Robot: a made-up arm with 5 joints. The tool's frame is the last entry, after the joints. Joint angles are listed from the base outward. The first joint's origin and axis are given. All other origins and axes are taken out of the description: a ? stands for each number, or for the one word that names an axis. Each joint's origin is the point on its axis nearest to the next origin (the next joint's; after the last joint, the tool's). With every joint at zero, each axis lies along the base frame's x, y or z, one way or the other. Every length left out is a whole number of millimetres.
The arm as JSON. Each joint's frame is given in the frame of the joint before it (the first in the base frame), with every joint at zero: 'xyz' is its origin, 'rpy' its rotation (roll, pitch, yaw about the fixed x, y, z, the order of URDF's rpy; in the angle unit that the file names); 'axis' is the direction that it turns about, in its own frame. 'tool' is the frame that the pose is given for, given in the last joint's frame.
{
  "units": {
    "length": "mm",
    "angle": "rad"
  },
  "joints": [
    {
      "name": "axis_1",
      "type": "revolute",
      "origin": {
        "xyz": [
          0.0,
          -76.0,
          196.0
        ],
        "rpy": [
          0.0,
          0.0,
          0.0
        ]
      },
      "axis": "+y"
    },
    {
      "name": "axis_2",
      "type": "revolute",
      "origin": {
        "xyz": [
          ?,
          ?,
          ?
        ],
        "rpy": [
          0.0,
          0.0,
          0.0
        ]
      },
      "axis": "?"
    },
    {
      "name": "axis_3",
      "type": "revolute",
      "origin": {
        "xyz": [
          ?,
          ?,
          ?
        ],
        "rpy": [
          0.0,
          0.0,
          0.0
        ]
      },
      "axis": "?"
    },
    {
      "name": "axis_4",
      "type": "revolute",
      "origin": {
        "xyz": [
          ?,
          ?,
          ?
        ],
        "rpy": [
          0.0,
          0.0,
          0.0
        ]
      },
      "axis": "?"
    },
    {
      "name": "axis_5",
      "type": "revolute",
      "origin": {
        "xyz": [
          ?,
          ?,
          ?
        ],
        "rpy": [
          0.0,
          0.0,
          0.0
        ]
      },
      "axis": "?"
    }
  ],
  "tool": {
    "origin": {
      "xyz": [
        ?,
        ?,
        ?
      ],
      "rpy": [
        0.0,
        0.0,
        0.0
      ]
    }
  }
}
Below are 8 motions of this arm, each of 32 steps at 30 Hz.
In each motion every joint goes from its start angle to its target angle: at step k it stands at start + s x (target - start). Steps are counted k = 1, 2, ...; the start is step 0. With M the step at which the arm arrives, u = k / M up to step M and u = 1 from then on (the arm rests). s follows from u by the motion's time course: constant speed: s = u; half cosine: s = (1 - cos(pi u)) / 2; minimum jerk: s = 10 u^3 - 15 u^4 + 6 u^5.
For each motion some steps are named. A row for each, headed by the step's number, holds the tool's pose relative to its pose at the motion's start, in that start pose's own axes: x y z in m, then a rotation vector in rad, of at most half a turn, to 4 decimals.
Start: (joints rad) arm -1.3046 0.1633 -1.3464 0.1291 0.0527
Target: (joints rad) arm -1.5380 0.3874 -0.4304 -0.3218 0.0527
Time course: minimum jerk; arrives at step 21
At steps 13, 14, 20, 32:
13: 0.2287 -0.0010 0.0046 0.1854 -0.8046 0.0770
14: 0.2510 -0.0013 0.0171 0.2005 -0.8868 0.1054
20: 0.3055 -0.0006 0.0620 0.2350 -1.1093 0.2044
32: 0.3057 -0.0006 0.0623 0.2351 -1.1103 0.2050

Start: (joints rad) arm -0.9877 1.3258 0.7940 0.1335 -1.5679
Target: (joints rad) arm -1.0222 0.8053 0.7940 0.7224 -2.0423
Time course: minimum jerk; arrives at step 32
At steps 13, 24, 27, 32:
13: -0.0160 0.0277 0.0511 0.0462 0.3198 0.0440
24: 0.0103 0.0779 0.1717 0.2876 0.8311 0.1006
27: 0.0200 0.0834 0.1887 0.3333 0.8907 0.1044
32: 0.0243 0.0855 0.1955 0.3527 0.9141 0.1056

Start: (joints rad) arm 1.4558 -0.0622 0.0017 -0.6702 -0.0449
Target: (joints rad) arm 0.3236 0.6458 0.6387 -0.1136 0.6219
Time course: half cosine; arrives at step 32
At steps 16, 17, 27, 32:
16: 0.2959 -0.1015 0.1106 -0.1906 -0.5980 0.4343
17: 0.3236 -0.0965 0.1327 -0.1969 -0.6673 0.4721
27: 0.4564 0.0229 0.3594 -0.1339 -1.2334 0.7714
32: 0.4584 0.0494 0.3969 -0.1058 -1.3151 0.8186

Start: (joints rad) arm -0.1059 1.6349 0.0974 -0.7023 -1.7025
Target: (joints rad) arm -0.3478 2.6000 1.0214 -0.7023 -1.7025
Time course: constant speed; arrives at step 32
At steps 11, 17, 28, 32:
11: -0.1268 -0.1019 0.0619 -0.0049 -0.0048 0.4524
17: -0.1622 -0.1744 0.0861 -0.0011 -0.0568 0.6863
28: -0.1644 -0.3056 0.1051 0.0146 -0.2440 1.0691
32: -0.1474 -0.3458 0.1046 0.0220 -0.3409 1.1876

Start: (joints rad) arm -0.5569 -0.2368 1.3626 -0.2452 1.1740
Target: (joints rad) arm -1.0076 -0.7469 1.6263 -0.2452 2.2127
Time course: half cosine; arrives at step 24
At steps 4, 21, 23, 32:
4: 0.0086 0.0082 0.0015 0.0344 -0.0473 -0.0720
21: 0.0773 0.0812 0.0643 0.7553 -0.4172 -1.0223
23: 0.0781 0.0829 0.0671 0.7905 -0.4204 -1.0558
32: 0.0781 0.0831 0.0675 0.7950 -0.4207 -1.0600

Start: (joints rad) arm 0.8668 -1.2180 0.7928 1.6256 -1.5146
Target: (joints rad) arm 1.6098 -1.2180 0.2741 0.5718 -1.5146
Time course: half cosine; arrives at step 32
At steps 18, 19, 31, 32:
18: -0.0094 -0.0185 -0.0730 -0.1077 -0.2845 0.5069
19: -0.0122 -0.0178 -0.0765 -0.0990 -0.3000 0.5482
31: -0.0474 -0.0041 -0.0919 0.0396 -0.3773 0.8258
32: -0.0477 -0.0039 -0.0920 0.0410 -0.3776 0.8274

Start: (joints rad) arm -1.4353 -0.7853 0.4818 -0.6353 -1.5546
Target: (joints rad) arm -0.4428 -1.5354 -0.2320 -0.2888 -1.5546
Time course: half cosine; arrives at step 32
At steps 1, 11, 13, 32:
1: 0.0001 0.0010 0.0006 0.0022 0.0032 -0.0027
11: 0.0334 0.0990 0.0638 0.2299 0.3580 -0.2857
13: 0.0533 0.1258 0.0841 0.3021 0.4828 -0.3802
32: 0.2272 0.2328 0.1204 0.6642 1.3670 -1.0263

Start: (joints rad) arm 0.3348 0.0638 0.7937 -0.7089 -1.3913
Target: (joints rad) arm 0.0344 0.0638 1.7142 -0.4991 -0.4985
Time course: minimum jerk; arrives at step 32
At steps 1, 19, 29, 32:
1: 0.0000 -0.0001 0.0000 -0.0003 0.0000 0.0000
19: 0.0116 -0.2860 -0.0187 -0.6356 -0.1755 -0.0793
29: 0.0682 -0.4005 0.0428 -0.8917 -0.4134 -0.1070
32: 0.0698 -0.4026 0.0446 -0.8966 -0.4198 -0.1073

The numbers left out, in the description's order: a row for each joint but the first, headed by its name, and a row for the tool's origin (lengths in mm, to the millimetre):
axis_2: xyz 249.0 0.0 5.0, axis +z
axis_3: xyz -213.0 -92.0 0.0, axis -y
axis_4: xyz -166.0 0.0 -60.0, axis -x
axis_5: xyz 0.0 -111.0 -206.0, axis -z
tool: xyz 43.0 51.0 0.0

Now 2 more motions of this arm.
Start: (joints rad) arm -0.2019 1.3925 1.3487 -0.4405 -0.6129
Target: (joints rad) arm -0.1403 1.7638 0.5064 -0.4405 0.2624
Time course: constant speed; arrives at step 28
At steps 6, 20, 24, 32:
6: -0.0237 0.0292 0.0238 0.1540 0.1082 -0.2538
20: -0.0793 0.0686 0.0949 0.4272 0.4939 -0.7727
24: -0.0961 0.0721 0.1180 0.4750 0.6360 -0.8964
32: -0.1132 0.0718 0.1420 0.5054 0.7902 -1.0066

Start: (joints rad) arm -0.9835 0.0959 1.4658 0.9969 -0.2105
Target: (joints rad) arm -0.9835 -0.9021 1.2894 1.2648 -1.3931
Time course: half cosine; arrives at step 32
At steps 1, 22, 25, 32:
1: -0.0004 -0.0005 0.0006 -0.0029 0.0011 0.0031
22: -0.1018 -0.0641 0.2929 -0.6745 0.7751 0.8972
25: -0.1069 -0.0526 0.3433 -0.7117 0.9444 0.9916
32: -0.1086 -0.0337 0.3960 -0.7303 1.1337 1.0763

